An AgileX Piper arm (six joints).
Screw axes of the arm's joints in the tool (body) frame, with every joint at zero. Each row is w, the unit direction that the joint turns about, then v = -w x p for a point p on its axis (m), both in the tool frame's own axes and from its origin. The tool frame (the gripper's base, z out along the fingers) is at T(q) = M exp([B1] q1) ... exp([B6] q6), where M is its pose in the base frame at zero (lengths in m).
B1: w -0.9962 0 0.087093 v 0.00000 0.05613 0.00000
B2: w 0 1 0 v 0.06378 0.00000 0.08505
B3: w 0 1 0 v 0.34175 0.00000 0.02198
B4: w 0 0 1 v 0.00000 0.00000 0.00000
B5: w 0 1 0 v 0.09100 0.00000 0.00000
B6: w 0 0 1 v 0.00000 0.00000 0.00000
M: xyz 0.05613 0.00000 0.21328 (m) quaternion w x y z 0.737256 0 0.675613 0
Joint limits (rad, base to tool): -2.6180..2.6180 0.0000..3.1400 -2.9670..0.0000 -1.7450..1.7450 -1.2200..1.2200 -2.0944..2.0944
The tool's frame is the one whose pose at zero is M.
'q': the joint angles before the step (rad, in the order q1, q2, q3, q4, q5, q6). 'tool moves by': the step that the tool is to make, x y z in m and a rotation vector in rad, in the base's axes. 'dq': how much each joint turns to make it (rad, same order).
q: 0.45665 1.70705 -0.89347 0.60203 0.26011 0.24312
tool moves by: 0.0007 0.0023 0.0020 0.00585 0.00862 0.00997
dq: 0.00203 0.00176 -0.01300 0.00346 0.02027 -0.00196
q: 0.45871 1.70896 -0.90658 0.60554 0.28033 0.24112
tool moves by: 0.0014 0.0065 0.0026 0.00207 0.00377 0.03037
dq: 0.01179 0.00876 -0.02515 -0.00014 0.02484 -0.00965
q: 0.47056 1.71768 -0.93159 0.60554 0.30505 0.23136
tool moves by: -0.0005 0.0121 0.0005 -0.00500 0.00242 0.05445
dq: 0.02897 0.01777 -0.02860 -0.00145 0.02253 -0.01828
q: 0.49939 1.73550 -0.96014 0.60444 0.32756 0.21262
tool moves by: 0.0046 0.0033 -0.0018 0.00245 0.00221 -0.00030
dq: 0.00159 0.02088 -0.02091 0.00374 0.00098 -0.00006
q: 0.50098 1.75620 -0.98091 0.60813 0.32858 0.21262
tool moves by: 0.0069 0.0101 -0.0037 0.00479 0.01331 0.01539
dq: 0.01288 0.04259 -0.04579 0.00647 0.01524 0.00018
